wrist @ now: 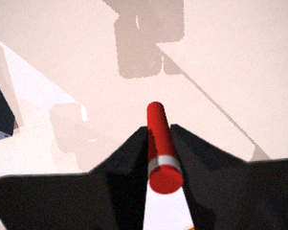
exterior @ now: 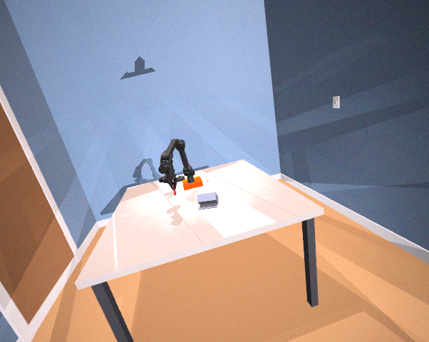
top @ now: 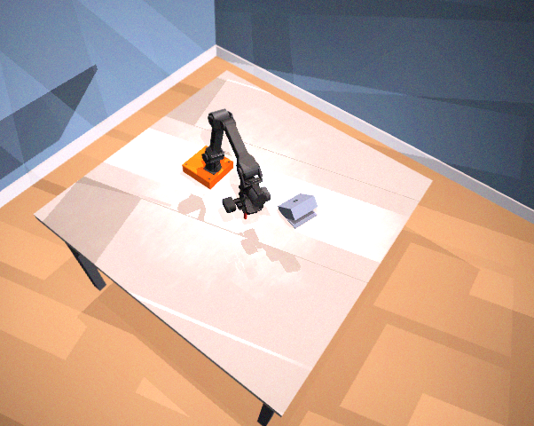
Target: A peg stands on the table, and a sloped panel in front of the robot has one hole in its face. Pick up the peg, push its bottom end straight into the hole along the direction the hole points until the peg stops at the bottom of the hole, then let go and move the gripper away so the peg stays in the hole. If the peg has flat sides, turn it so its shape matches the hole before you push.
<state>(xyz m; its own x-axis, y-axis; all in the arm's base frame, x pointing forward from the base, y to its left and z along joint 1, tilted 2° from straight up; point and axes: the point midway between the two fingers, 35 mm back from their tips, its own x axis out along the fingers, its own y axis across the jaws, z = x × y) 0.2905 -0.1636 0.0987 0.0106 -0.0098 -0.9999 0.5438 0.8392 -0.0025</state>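
Now: gripper tip 14 cm short of the grey sloped panel, 21 cm to the right of it and 8 cm above it. Also, from my gripper tip: round red peg (2 cm above).
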